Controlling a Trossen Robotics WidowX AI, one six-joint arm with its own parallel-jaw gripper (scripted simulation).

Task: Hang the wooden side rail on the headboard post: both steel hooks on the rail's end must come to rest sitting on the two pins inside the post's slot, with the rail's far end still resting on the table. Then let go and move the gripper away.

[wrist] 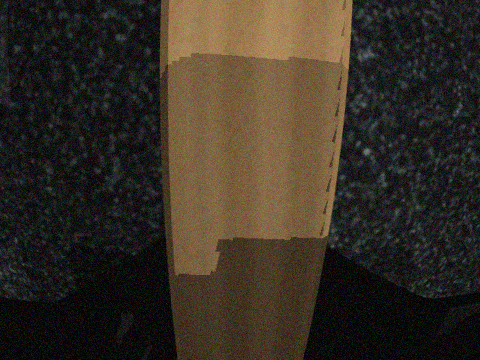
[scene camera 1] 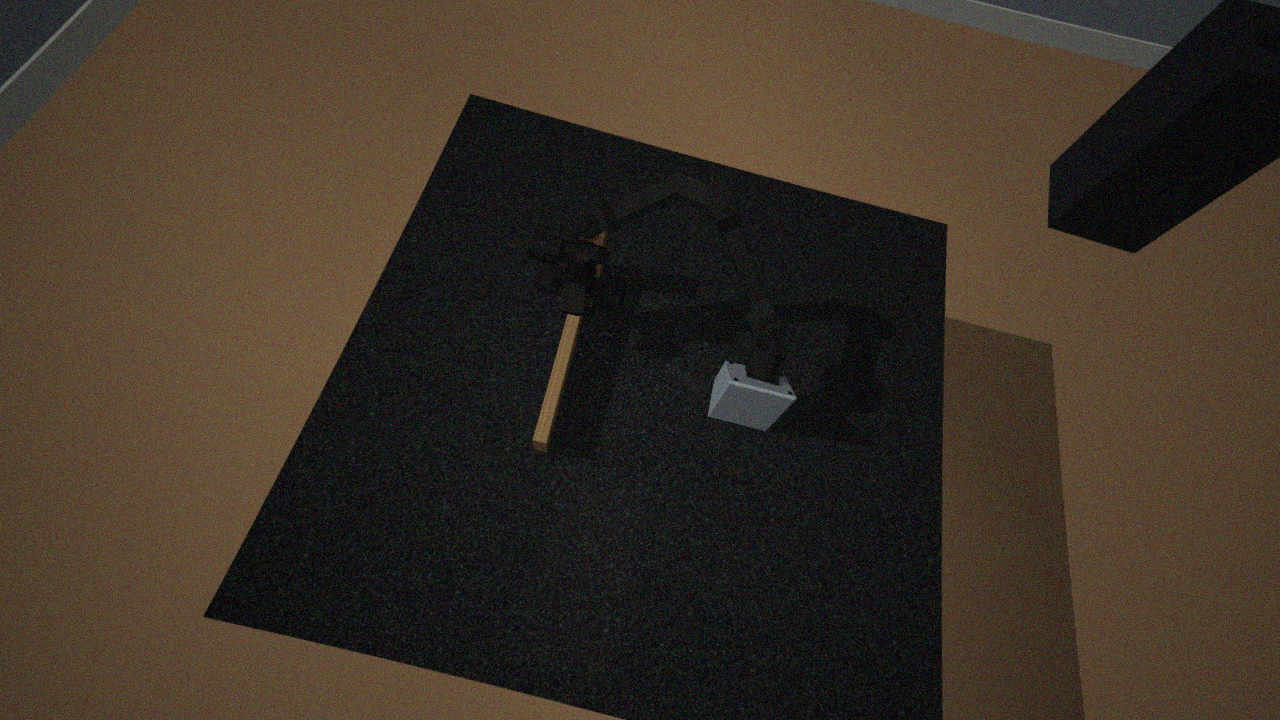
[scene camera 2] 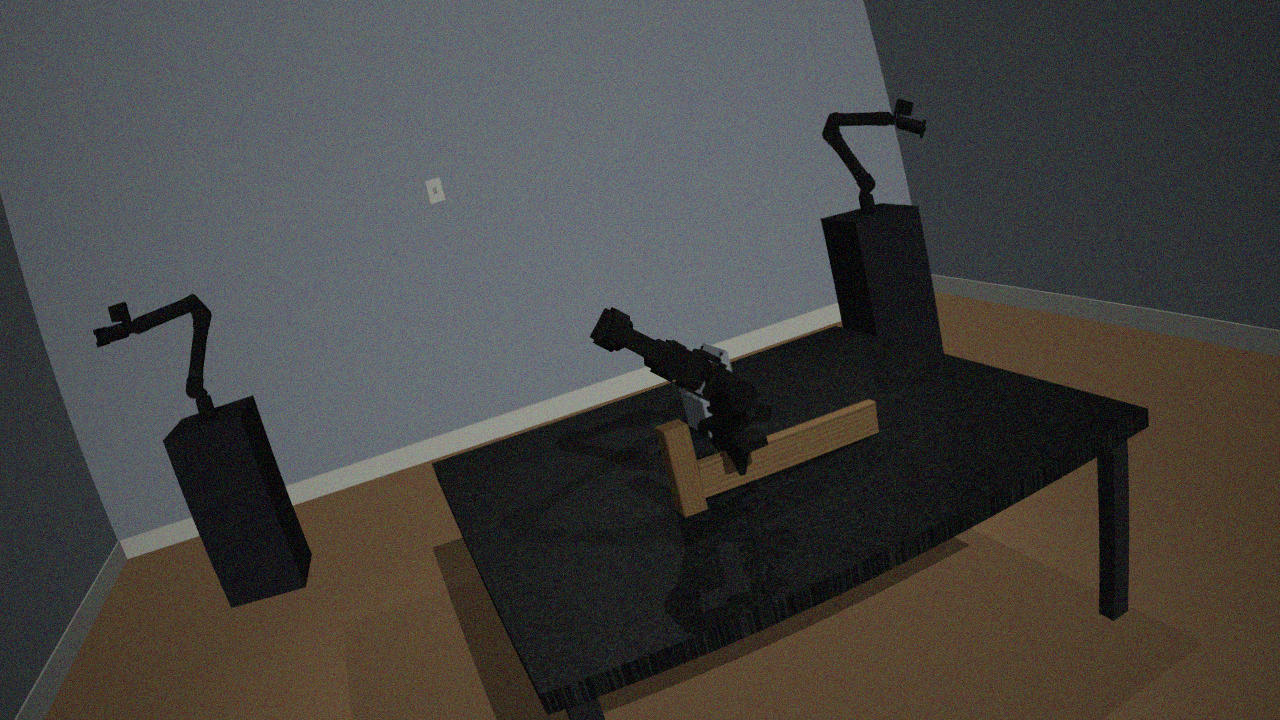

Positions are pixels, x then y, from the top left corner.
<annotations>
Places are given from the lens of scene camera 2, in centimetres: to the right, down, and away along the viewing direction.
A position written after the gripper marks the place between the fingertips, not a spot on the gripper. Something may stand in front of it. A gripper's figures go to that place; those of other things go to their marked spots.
gripper [scene camera 2: 739, 472]: 20, 22, 180
wooden side rail [scene camera 2: 797, 444]: 32, 17, 182
wooden headboard post [scene camera 2: 674, 437]: 6, 14, 171
</annotations>
